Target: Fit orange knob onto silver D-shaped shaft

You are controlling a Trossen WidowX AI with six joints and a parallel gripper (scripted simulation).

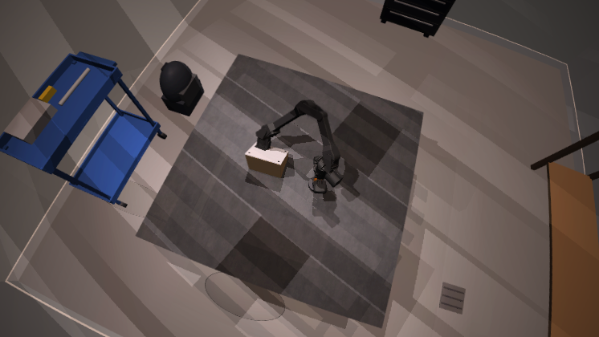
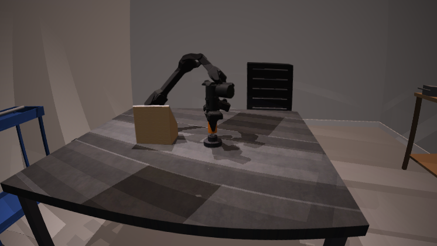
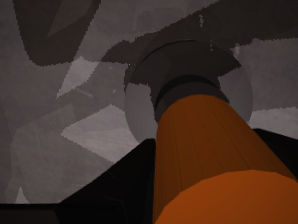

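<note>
Now: the orange knob 30 mm above my gripper tip. The rest, counted from my gripper tip: round dark pedestal 40 mm below.
</note>
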